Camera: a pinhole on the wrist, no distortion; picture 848 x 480 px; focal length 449.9 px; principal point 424.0 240.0 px. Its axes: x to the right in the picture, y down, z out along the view. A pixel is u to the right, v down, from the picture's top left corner.
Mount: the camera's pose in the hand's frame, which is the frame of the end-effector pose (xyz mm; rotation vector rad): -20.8 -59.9 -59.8 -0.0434 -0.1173 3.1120
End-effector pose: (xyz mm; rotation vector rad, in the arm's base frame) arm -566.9 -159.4 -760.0 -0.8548 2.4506 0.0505
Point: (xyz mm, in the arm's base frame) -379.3 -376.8 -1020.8
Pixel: 201.7 452.2
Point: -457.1 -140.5 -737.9
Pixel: 745.1 180.7
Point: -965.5 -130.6 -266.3
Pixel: behind the camera
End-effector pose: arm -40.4 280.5 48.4 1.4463 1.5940 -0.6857
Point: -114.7 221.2 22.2
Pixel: 363.2 317.5
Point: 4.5 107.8 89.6
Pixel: 651.2 28.1
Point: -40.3 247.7 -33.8
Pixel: 137.8 41.3
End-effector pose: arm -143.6 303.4 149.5 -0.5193 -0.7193 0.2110
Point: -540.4 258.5 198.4
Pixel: 748.2 215.9
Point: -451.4 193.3 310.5
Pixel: 611.2 364.7
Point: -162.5 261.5 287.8
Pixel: 187.9 347.9
